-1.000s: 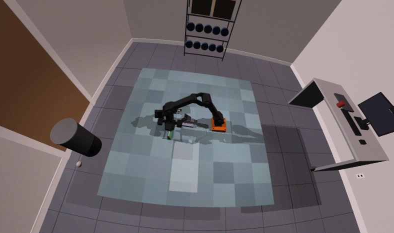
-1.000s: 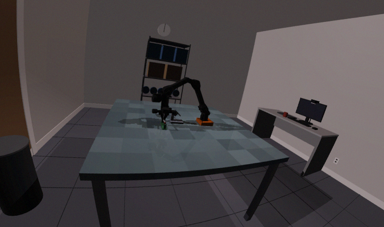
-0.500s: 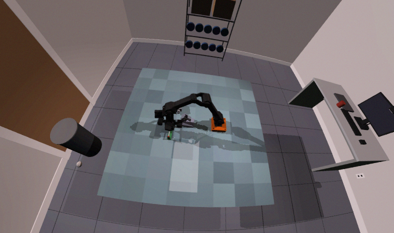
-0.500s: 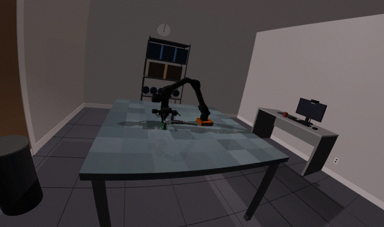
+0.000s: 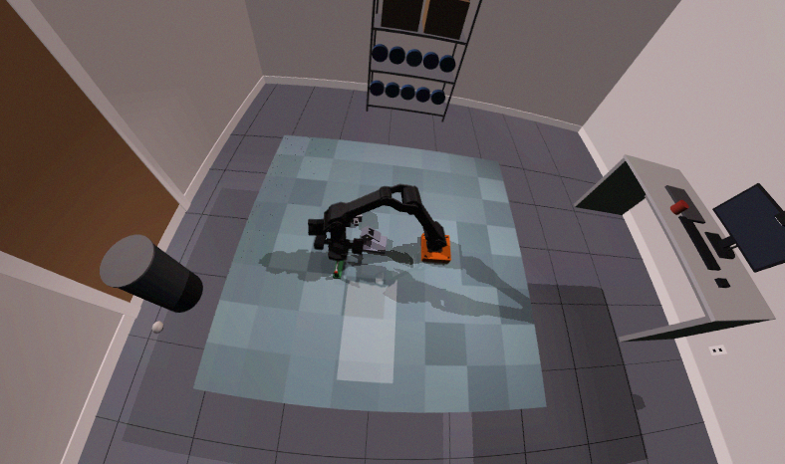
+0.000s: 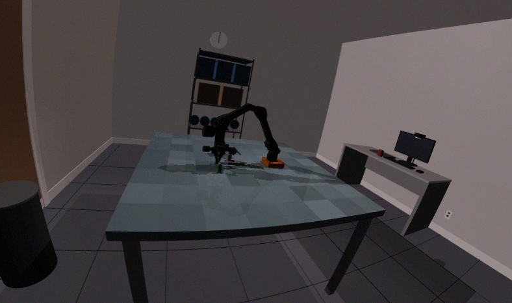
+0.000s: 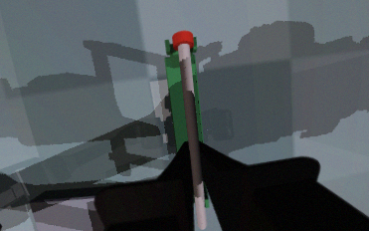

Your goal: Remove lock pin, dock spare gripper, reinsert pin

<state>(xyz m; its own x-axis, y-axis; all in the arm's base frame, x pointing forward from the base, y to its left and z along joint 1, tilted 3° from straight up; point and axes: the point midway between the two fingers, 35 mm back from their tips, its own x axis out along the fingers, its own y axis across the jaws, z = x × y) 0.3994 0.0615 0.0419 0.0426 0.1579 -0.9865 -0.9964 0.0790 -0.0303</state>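
Now: gripper tip 2 cm to the right of the green bracket. The rest, counted from my gripper tip: grey mount (12 cm behind, 8 cm to the right, 3 cm above); then spare gripper (21 cm to the right, 5 cm behind).
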